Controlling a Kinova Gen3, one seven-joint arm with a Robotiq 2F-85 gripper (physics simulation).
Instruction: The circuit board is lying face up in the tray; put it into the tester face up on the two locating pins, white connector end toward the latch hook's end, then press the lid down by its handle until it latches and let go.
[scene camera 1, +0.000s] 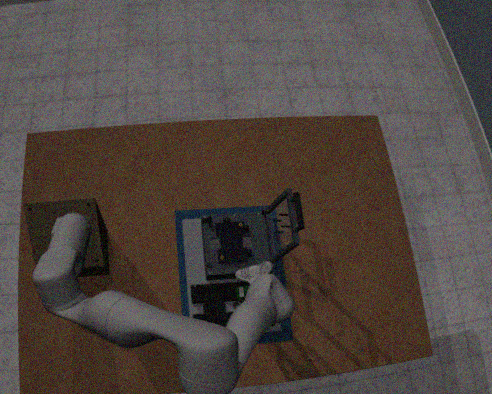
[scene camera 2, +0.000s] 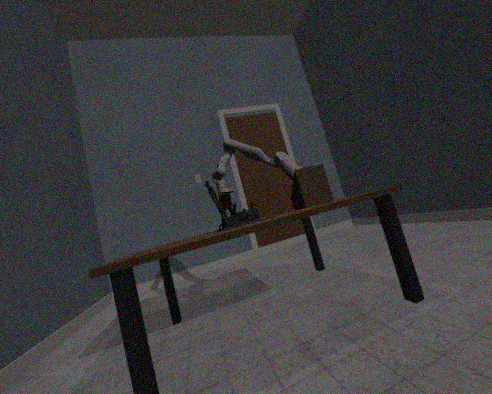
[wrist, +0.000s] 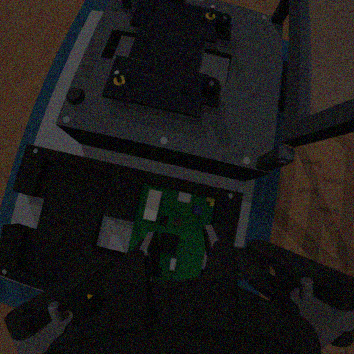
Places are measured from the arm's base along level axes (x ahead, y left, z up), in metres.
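Pixels of known places: gripper, between the fingertips: (wrist: 180, 239); arm's base, origin of its link: (scene camera 1: 74, 228) (scene camera 2: 302, 179).
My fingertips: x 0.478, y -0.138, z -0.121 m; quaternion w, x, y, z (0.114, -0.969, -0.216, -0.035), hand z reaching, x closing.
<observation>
Ahead of a thing's pixels: the offset from my fingertips to its top centre. "pt": to the spot under its first point. Level surfaces: height alone.
The green circuit board @(dx -0.007, dy -0.014, dz -0.023 m) (wrist: 192, 222) (scene camera 1: 242, 291) lies face up in the black tray @(pt dx -0.119, dy +0.021, dz -0.032 m) (wrist: 70, 175) (scene camera 1: 210, 292); a white block shows on its tester-side end. My gripper (wrist: 180, 239) (scene camera 2: 228, 212) is partly open, its fingertips at either side of the board with nothing gripped. Its fingers hide part of the board's near end; the arm hides them in scene camera 1. The grey tester @(pt dx +0.017, dy +0.169, dz +0.010 m) (wrist: 252, 65) (scene camera 1: 257, 240) stands beyond the tray, its dark nest empty, with two brass-coloured locating pins (wrist: 119, 80) (wrist: 210, 16). Its lid (scene camera 1: 298, 210) (wrist: 300, 60) stands open at the right. The latch hook is not clear.
A blue base (scene camera 1: 182, 250) (wrist: 265, 210) lies under the tester and tray on the brown table @(dz -0.050 m) (scene camera 1: 325, 150). The raised lid's side arm (wrist: 325, 122) reaches out at the right. The robot's square mount (scene camera 1: 95, 240) stands at the left of the table.
</observation>
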